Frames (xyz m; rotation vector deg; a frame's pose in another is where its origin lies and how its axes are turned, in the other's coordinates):
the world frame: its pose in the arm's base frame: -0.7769 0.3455 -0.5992 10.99 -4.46 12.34
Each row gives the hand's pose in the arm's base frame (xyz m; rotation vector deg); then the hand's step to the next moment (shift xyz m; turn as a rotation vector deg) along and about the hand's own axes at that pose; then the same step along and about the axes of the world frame.
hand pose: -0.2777 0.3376 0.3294 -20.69 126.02 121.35
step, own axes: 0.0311 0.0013 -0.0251 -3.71 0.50 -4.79
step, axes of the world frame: -0.0331 -0.0221 0.0033 3.20 -4.73 2.09
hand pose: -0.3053 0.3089 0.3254 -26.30 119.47 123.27
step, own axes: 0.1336 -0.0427 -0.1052 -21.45 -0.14 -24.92
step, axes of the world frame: -0.1296 -0.1071 -0.0499 19.29 -25.17 8.68
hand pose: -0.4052 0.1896 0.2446 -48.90 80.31 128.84
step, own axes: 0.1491 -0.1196 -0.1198 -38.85 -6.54 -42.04
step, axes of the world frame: -0.0392 -0.0920 -0.2022 38.41 -41.44 11.28
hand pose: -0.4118 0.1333 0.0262 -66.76 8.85 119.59
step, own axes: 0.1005 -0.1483 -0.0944 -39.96 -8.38 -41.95
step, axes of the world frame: 0.1404 0.0704 -0.1278 40.14 -40.77 12.37
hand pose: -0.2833 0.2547 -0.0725 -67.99 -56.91 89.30
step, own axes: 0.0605 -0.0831 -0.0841 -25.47 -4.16 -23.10
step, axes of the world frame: 0.1099 0.0709 0.0232 21.77 -25.76 7.87
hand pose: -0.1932 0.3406 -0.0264 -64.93 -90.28 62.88
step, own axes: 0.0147 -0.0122 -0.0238 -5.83 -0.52 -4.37
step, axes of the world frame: 0.0223 0.0146 0.0148 4.13 -5.89 1.25
